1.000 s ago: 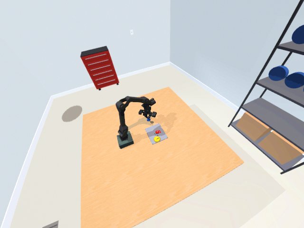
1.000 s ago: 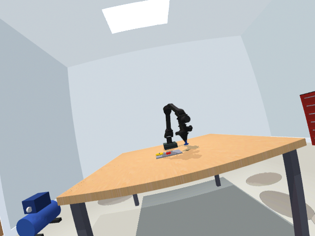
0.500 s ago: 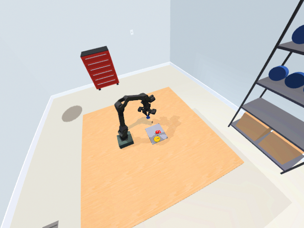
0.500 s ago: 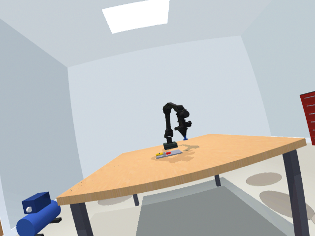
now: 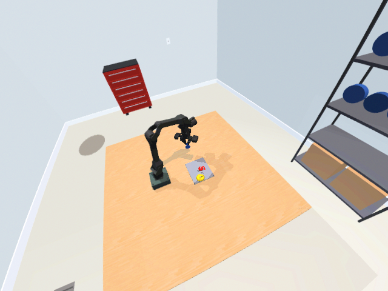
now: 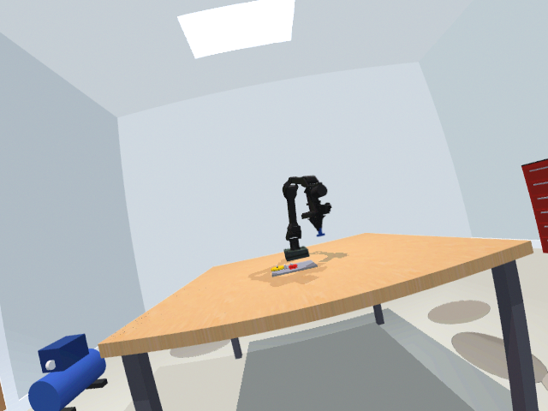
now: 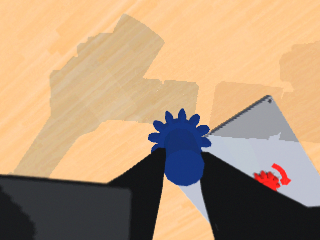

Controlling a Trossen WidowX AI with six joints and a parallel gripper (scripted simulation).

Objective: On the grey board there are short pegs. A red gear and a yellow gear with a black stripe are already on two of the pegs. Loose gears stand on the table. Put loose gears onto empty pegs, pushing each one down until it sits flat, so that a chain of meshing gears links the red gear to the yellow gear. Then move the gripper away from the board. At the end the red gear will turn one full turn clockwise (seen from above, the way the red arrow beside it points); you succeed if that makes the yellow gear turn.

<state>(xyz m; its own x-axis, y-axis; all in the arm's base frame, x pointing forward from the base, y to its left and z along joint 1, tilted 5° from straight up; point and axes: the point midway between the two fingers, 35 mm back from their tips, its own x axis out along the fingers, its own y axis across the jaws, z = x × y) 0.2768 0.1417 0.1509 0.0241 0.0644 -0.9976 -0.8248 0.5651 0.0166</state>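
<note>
Now: the red gear 5 cm ahead of my gripper tip, 16 cm to the right of it and 13 cm below it. From my gripper tip the other things lie so: yellow gear (3 cm ahead, 24 cm to the right, 13 cm below); blue gear (1 cm below); red arrow (8 cm ahead, 16 cm to the right, 14 cm below).
</note>
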